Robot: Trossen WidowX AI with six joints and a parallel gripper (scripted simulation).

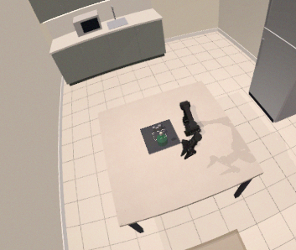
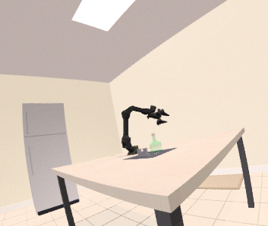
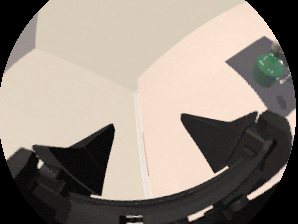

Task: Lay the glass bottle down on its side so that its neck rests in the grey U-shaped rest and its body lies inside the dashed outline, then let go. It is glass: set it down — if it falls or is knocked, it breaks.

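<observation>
Right now the green glass bottle is 360 mm to the right of my gripper tip, 170 mm below it and 90 mm ahead of it. From my gripper tip the other things lie so: dark grey mat 430 mm to the right, 260 mm below, 100 mm ahead.
</observation>
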